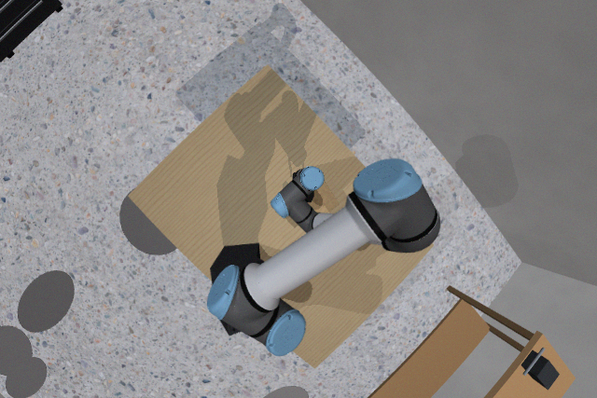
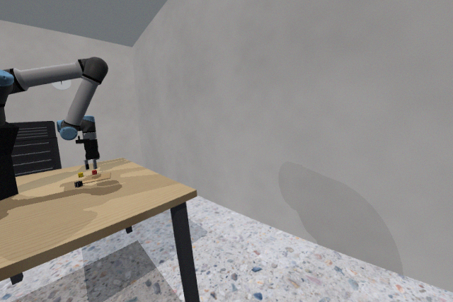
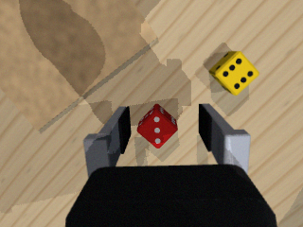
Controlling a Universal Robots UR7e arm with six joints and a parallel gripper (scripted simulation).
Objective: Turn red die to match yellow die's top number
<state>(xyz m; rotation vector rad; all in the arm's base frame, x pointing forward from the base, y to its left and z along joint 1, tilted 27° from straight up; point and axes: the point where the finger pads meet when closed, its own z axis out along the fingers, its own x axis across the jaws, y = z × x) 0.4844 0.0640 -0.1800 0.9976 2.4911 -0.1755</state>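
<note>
Right now my hand is 10 mm short of the red die and 40 mm above it. From my hand the other things lie so: black die 80 mm behind, 210 mm to the right, 40 mm below; tan mat 10 mm ahead, 130 mm to the right, 50 mm below; yellow die 60 mm behind, 20 mm to the left, 40 mm below.
</note>
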